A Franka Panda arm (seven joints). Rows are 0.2 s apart.
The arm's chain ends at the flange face. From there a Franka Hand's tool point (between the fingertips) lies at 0.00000 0.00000 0.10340 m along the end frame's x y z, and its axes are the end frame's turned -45 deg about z.
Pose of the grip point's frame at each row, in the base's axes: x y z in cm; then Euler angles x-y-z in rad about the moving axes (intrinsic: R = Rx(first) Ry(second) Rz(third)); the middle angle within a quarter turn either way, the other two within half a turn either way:
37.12 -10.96 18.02 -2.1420 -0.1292 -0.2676
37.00 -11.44 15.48 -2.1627 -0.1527 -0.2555
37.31 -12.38 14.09 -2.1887 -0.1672 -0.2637
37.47 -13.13 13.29 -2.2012 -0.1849 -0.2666
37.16 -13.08 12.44 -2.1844 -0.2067 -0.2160
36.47 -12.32 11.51 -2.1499 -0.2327 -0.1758
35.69 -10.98 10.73 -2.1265 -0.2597 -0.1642
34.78 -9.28 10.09 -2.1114 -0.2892 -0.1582
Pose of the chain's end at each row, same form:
38.45 -19.59 23.56 -2.1420 -0.1292 0.5178
38.57 -19.92 21.18 -2.1627 -0.1527 0.5299
39.03 -20.69 20.00 -2.1887 -0.1672 0.5217
39.37 -21.34 19.28 -2.2012 -0.1849 0.5188
39.28 -21.35 18.27 -2.1844 -0.2067 0.5694
38.85 -20.74 17.02 -2.1499 -0.2327 0.6096
38.35 -19.47 16.00 -2.1265 -0.2597 0.6212
37.73 -17.78 15.19 -2.1114 -0.2892 0.6272

